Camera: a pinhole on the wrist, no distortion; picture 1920 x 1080 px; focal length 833.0 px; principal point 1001.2 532.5 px. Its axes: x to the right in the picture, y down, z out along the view. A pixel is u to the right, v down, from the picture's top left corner.
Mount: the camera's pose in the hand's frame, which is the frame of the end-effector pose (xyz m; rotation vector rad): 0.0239 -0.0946 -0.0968 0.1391 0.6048 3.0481
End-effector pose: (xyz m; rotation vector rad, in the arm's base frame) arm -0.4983 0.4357 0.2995 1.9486 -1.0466 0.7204
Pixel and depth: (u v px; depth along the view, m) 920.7 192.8 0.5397
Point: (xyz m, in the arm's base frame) -0.6677 0.0125 0.3517
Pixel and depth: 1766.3 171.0 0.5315
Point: -0.9597 0.1945 -0.0650
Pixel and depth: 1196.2 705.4 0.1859
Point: -0.4398 0.3784 0.2275
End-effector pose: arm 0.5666 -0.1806 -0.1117 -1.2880 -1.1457 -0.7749
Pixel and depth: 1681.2 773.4 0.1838
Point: 0.4502 -0.1064 -0.2027
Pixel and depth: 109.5 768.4 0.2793
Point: 0.5639 0.0215 0.2240
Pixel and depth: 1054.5 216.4 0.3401
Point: 0.6863 0.0153 -0.1433
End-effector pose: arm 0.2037 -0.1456 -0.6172 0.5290 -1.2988 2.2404
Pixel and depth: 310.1 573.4 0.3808
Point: -0.0872 -0.2770 -0.3116
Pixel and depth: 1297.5 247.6 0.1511
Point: 0.2101 -0.1780 -0.6217
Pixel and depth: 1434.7 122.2 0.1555
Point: 0.2157 -0.1920 -0.6556
